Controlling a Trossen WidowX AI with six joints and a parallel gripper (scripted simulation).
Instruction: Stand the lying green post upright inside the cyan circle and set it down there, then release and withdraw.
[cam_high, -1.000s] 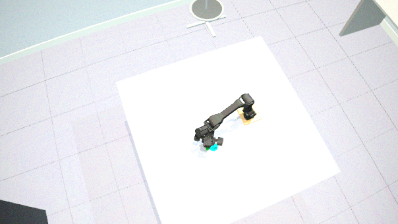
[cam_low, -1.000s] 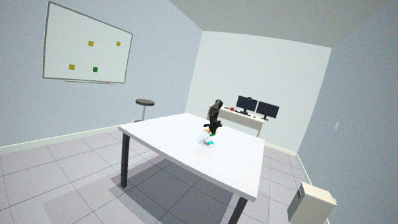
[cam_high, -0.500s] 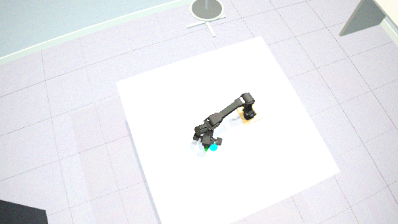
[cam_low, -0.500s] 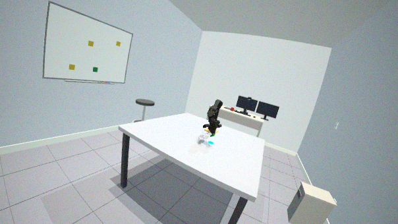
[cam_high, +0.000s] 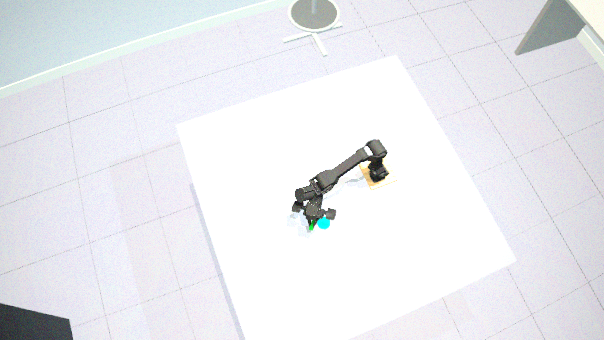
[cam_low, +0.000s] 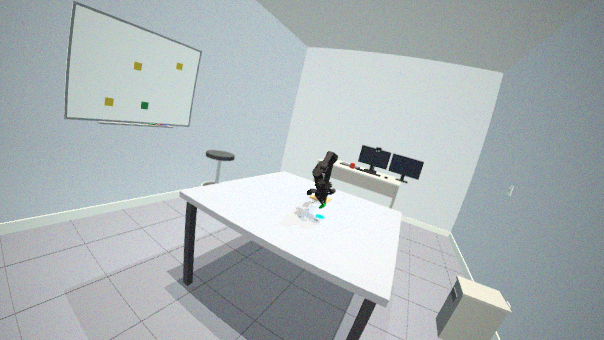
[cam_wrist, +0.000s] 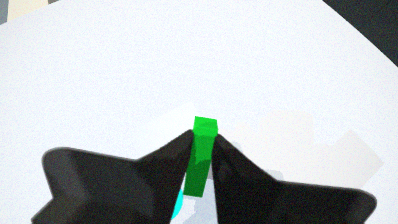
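Now: gripper tip 120 mm above the cyan circle, 80 mm past it and 30 mm to the left of it. Round my gripper tip: green post 20 mm below, 10 mm to the right, 10 mm behind.
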